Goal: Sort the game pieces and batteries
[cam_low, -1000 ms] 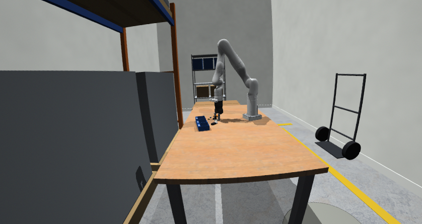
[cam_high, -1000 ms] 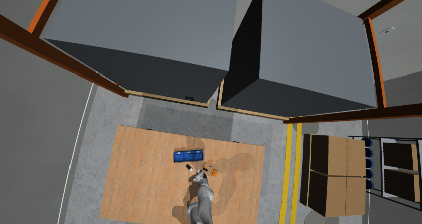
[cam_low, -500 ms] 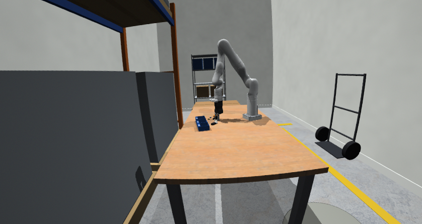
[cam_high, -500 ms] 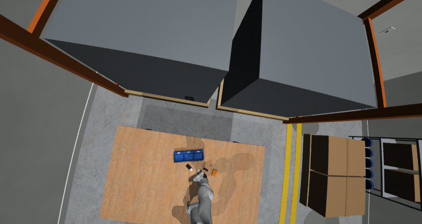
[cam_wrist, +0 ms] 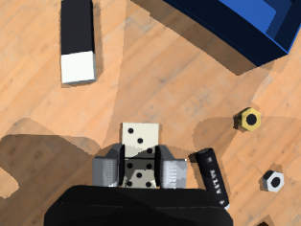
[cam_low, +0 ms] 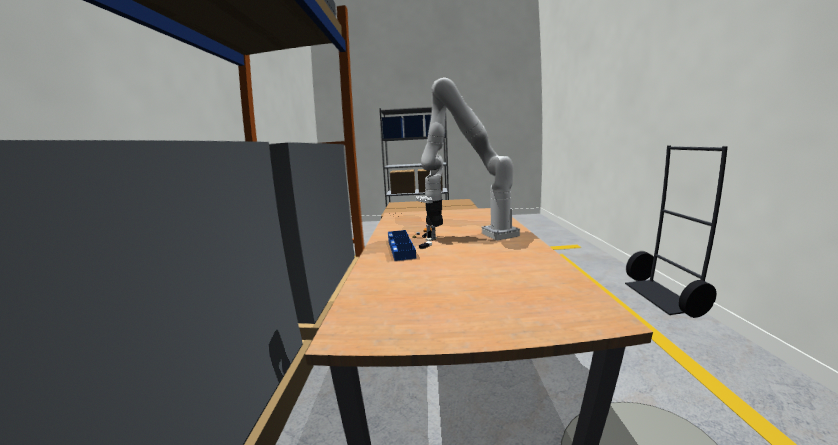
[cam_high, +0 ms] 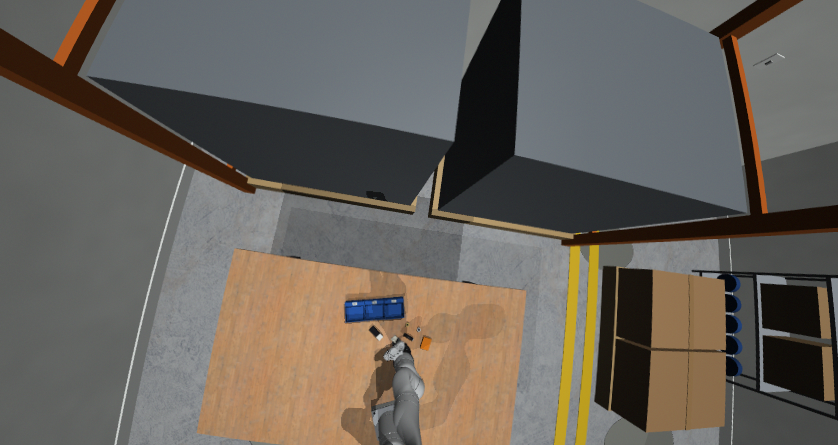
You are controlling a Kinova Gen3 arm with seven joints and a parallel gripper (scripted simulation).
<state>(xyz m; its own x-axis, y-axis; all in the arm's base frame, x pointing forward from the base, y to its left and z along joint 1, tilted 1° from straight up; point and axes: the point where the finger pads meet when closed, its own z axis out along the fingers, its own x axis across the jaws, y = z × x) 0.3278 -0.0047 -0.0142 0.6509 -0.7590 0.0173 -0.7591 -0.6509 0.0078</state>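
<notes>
My hand is 2 cm short of the dark cylindrical battery, 5 cm to the left of it and 1 cm above it. Also, from my hand: brass nut (8 cm ahead, 4 cm to the right, 2 cm below); then white domino (1 cm below); then silver nut (6 cm ahead, 10 cm to the right, 2 cm below).
</notes>
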